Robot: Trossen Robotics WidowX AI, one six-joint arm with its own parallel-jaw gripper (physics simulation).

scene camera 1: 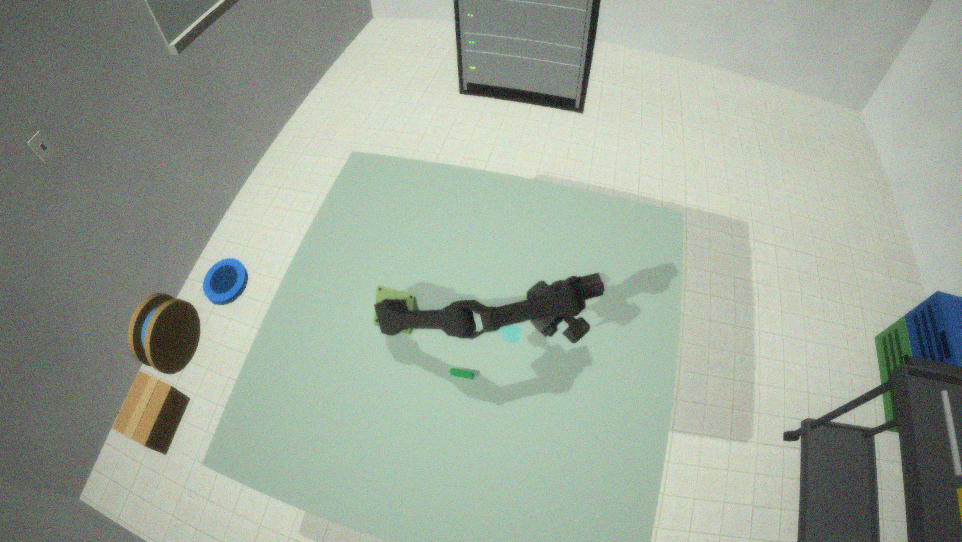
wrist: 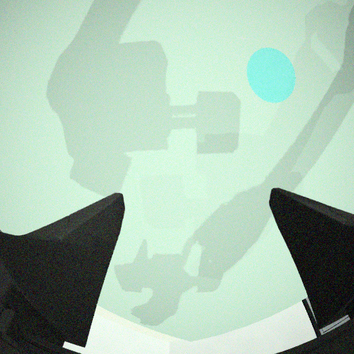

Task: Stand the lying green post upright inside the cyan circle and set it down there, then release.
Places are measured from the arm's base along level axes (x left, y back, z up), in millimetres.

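Where they show: arm's base, origin of its link: (scene camera 1: 396, 309).
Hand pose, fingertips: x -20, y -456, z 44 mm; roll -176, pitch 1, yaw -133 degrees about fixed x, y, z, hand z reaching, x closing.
Each offset is from my fingertips to the top centre of the thing. "spot": to the spot under its first point. Level surfaces: height alone.
The green post @(dy +246, dx -136, dz -84 mm) (scene camera 1: 462, 373) lies on its side on the pale green mat, below the arm in the scene view. It does not show in the wrist view. The cyan circle @(spot: dy +119, dx +7, dz -99 mm) (scene camera 1: 511, 333) (wrist: 271, 75) is flat on the mat, up and right of the post in the scene view and upper right in the wrist view. My gripper (wrist: 199, 198) is open, with nothing between its wide-set black fingers. It is above the mat, to the right of the circle and well away from the post in the scene view, where its fingertips are hard to make out.
The arm's base stands on a yellow-green plate (scene camera 1: 405, 296) on the mat @(dz -101 mm) (scene camera 1: 430, 471). Arm shadows cross the mat. Off the mat are a blue round object (scene camera 1: 225, 281), a cardboard box (scene camera 1: 142, 408), a server rack (scene camera 1: 460, 67) and coloured crates (scene camera 1: 937, 329).
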